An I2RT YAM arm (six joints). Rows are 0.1 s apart.
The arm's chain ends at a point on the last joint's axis. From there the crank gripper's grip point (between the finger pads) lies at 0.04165 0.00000 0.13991 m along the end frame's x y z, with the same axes.
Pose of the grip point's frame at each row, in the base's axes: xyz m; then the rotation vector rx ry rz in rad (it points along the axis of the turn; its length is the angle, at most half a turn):
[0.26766 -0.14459 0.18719 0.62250 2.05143 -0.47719]
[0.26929 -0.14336 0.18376 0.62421 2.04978 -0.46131]
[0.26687 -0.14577 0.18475 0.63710 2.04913 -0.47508]
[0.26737 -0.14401 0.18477 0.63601 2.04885 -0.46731]
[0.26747 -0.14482 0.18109 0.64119 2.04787 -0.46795]
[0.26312 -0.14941 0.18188 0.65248 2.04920 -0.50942]
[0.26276 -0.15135 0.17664 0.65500 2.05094 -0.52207]
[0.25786 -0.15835 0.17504 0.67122 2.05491 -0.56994]
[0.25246 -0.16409 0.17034 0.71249 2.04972 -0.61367]
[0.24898 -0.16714 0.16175 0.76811 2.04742 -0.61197]
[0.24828 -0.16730 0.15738 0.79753 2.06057 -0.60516]
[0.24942 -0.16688 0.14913 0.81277 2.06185 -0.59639]
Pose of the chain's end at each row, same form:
[0.19446 -0.07757 0.29424 0.62250 2.05143 -0.47719]
[0.19503 -0.07781 0.29099 0.62421 2.04978 -0.46131]
[0.19404 -0.07876 0.29206 0.63710 2.04913 -0.47508]
[0.19397 -0.07775 0.29216 0.63601 2.04885 -0.46731]
[0.19428 -0.07842 0.28853 0.64119 2.04787 -0.46795]
[0.19327 -0.07902 0.28900 0.65248 2.04920 -0.50942]
[0.19403 -0.07983 0.28374 0.65500 2.05094 -0.52207]
[0.19359 -0.08251 0.28194 0.67122 2.05491 -0.56994]
[0.19310 -0.08410 0.27705 0.71249 2.04972 -0.61367]
[0.19246 -0.08735 0.27014 0.76811 2.04742 -0.61197]
[0.19412 -0.08889 0.26796 0.79753 2.06057 -0.60516]
[0.19560 -0.08939 0.26053 0.81277 2.06185 -0.59639]

